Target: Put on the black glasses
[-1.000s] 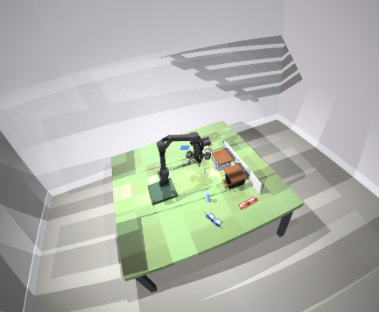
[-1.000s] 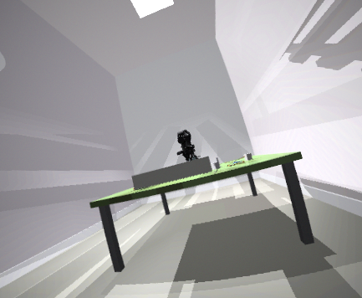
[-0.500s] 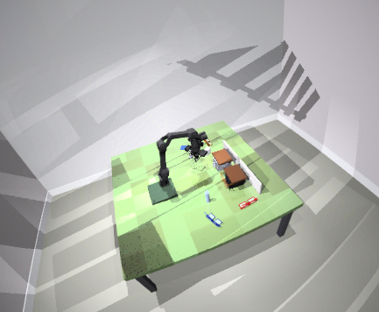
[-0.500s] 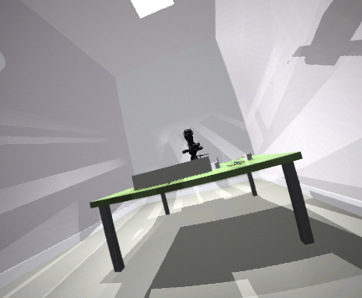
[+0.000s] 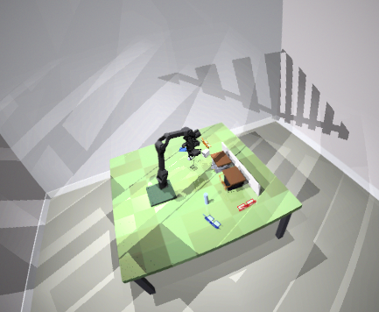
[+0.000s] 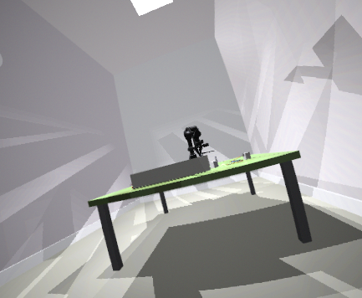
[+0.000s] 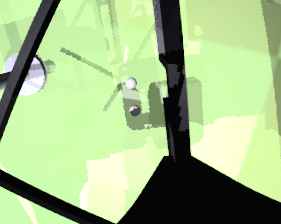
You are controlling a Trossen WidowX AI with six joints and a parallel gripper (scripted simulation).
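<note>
Now: the pale round disc 13 cm to the left of my gripper tip and 9 cm below it. Round my gripper tip: blue item 29 cm to the left, 12 cm below; grey wall panel 31 cm ahead, 23 cm to the right, 6 cm below.
</note>
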